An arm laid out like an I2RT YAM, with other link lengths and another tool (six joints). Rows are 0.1 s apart.
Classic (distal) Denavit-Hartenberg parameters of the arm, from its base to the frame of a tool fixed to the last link. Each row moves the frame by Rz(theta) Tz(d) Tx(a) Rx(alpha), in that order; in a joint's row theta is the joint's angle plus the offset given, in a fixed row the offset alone. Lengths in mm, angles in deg.
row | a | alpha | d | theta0
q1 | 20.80 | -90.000 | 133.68 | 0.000
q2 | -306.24 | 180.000 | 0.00 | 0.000
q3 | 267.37 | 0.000 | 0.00 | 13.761
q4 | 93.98 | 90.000 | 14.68 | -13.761
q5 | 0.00 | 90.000 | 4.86 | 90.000
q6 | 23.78 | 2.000 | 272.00 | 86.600
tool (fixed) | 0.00 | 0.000 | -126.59 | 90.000
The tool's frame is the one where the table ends.
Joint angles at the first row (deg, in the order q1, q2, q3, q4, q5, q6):
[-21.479, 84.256, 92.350, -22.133, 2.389, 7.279]
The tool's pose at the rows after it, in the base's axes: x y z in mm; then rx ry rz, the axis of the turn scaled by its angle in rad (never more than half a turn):
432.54 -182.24 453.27 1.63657 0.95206 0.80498
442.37 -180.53 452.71 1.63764 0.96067 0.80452
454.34 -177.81 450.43 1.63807 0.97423 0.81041
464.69 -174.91 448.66 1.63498 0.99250 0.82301
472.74 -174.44 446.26 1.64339 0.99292 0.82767
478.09 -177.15 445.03 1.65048 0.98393 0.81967
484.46 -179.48 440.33 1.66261 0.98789 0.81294
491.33 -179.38 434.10 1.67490 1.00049 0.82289
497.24 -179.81 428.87 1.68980 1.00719 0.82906
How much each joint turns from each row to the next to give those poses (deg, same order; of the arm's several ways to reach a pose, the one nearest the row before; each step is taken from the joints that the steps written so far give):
[0.931, 0.967, 1.010, 0.008, 1.684, 0.453]
[0.742, 1.661, 1.657, -0.292, 0.447, 0.002]
[0.804, 1.879, 1.554, 0.004, 0.101, 0.066]
[0.542, 1.600, 1.364, 0.034, -0.568, -0.038]
[0.365, 1.396, 1.154, -0.083, 0.166, 0.505]
[0.080, 1.141, 1.067, -0.104, 0.680, 0.253]
[-0.003, 1.389, 1.065, -0.405, 0.111, 0.149]
[0.000, 1.235, 0.587, -0.089, -0.809, 0.406]
[0.000, 1.190, 0.792, -0.344, -0.477, 0.523]

